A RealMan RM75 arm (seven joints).
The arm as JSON. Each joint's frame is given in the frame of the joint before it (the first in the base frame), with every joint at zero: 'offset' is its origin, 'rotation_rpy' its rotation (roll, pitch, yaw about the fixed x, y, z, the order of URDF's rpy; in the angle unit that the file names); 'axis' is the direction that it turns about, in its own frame. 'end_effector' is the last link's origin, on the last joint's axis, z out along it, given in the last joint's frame.
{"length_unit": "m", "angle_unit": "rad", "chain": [
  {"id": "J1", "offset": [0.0, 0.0, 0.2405], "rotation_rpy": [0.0, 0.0, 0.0], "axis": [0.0, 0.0, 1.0]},
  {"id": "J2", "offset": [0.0, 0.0, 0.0], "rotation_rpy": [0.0, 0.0, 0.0], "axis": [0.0, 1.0, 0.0]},
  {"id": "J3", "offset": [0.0, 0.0, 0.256], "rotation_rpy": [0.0, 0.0, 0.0], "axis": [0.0, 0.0, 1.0]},
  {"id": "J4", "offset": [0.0, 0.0, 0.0], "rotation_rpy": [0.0, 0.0, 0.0], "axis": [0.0, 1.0, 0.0]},
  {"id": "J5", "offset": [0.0, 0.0, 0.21], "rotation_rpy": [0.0, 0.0, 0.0], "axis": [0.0, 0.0, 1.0]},
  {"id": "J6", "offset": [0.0, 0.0, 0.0], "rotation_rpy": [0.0, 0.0, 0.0], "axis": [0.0, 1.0, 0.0]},
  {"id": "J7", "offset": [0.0, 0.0, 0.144], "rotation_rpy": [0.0, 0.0, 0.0], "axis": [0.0, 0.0, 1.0]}
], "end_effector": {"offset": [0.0, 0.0, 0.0], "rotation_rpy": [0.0, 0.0, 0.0]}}
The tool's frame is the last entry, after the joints.
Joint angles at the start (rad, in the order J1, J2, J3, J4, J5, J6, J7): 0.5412 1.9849 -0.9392 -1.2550 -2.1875 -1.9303 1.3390
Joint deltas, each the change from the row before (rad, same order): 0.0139 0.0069 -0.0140 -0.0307 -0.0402 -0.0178 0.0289; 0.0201 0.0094 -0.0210 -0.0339 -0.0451 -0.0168 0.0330; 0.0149 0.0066 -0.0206 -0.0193 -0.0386 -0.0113 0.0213; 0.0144 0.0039 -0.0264 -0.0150 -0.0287 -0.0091 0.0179; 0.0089 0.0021 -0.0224 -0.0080 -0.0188 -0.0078 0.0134; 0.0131 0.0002 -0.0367 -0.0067 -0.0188 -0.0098 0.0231; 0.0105 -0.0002 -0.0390 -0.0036 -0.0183 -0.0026 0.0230; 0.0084 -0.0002 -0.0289 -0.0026 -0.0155 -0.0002 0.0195
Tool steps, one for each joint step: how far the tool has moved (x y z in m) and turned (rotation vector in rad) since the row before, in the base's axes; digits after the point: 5 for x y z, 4 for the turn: -0.00468 0.00013 -0.00095 -0.0151 -0.0465 -0.0023; -0.00714 0.00108 -0.00211 -0.0149 -0.0535 0.0026; -0.00411 0.00055 -0.00251 -0.0139 -0.0458 0.0009; -0.00464 0.00052 -0.00286 -0.0161 -0.0410 0.0073; -0.00278 -0.00032 -0.00253 -0.0155 -0.0299 0.0033; -0.00424 -0.00049 -0.00392 -0.0243 -0.0397 0.0031; -0.00308 -0.00023 -0.00437 -0.0189 -0.0402 0.0015; -0.00219 0.00017 -0.00310 -0.0101 -0.0319 -0.0003
